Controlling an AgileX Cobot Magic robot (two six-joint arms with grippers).
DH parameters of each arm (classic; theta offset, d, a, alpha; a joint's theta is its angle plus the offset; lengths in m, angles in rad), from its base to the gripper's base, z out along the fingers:
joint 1: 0 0.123 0 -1.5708
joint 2: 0.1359 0 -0.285 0
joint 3: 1.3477 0 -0.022 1.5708
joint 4: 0 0.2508 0 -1.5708
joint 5: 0 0 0.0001 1.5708
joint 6: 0 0.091 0 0
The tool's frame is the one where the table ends.
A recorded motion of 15 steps. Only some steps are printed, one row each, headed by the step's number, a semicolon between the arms.
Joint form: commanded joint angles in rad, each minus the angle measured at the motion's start. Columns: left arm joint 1, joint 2, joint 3, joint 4, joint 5, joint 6; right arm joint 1, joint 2, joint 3, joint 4, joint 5, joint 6.
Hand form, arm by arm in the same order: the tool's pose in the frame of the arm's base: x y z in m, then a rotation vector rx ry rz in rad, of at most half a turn. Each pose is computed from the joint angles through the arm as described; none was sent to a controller.
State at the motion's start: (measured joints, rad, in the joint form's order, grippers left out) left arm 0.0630 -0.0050 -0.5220 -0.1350 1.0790 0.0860; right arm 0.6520 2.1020 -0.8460 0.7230 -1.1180 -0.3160
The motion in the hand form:
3: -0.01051 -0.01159 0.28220 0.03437 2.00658 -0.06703; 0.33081 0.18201 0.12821 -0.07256 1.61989 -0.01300
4: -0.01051 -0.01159 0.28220 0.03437 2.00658 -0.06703; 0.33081 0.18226 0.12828 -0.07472 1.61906 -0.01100
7: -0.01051 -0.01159 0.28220 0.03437 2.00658 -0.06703; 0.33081 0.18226 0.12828 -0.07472 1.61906 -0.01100
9: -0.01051 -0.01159 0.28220 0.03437 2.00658 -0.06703; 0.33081 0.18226 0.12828 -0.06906 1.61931 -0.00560
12: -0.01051 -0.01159 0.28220 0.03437 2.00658 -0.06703; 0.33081 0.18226 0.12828 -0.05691 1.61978 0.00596
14: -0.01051 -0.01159 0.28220 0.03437 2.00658 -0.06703; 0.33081 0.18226 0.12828 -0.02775 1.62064 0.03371
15: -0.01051 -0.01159 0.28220 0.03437 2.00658 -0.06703; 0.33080 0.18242 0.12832 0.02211 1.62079 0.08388
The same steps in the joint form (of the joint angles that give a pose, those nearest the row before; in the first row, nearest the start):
3: 0.0000 -0.0160 0.0030 -0.0020 -0.0090 0.0010; -0.0120 -0.0190 -0.0210 -0.0570 -0.0440 -0.0050
4: 0.0000 -0.0160 0.0030 -0.0020 -0.0090 0.0010; -0.0120 -0.0190 -0.0210 -0.0600 -0.0440 -0.0040
7: 0.0000 -0.0160 0.0030 -0.0020 -0.0090 0.0010; -0.0120 -0.0190 -0.0210 -0.0600 -0.0440 -0.0040
9: 0.0000 -0.0160 0.0030 -0.0020 -0.0090 0.0010; -0.0120 -0.0190 -0.0210 -0.0600 -0.0440 0.0030
12: 0.0000 -0.0160 0.0030 -0.0020 -0.0090 0.0010; -0.0120 -0.0190 -0.0210 -0.0600 -0.0440 0.0180
14: 0.0000 -0.0160 0.0030 -0.0020 -0.0090 0.0010; -0.0120 -0.0190 -0.0210 -0.0600 -0.0440 0.0540
15: 0.0000 -0.0160 0.0030 -0.0020 -0.0090 0.0010; -0.0120 -0.0190 -0.0210 -0.0620 -0.0440 0.1180

